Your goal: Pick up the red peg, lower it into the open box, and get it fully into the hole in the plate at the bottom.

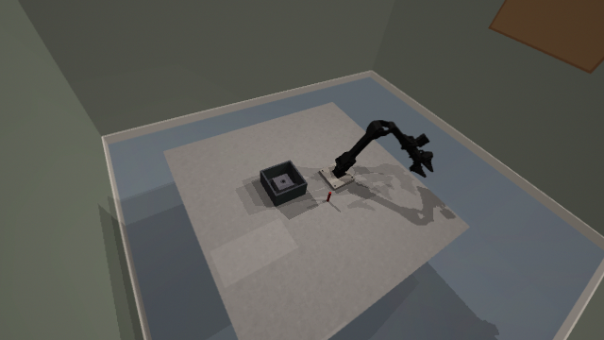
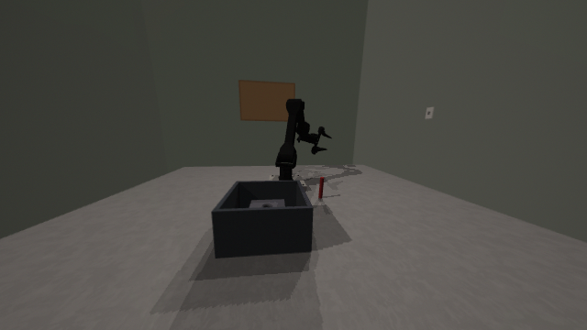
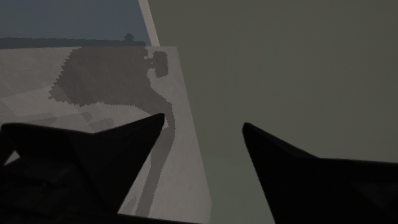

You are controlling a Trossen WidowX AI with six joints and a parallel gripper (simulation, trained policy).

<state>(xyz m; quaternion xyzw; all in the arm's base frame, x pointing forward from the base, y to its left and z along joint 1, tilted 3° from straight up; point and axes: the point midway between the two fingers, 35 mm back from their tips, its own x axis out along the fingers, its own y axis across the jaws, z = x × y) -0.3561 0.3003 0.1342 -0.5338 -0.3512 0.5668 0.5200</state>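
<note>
Right now the red peg is 52 cm ahead of my gripper tip, 22 cm to the right of it and 13 cm below it. From my gripper tip the other things lie so: grey plate (69 cm ahead, 42 cm to the right, 12 cm below); dark box (69 cm ahead, 42 cm to the right, 14 cm below).
</note>
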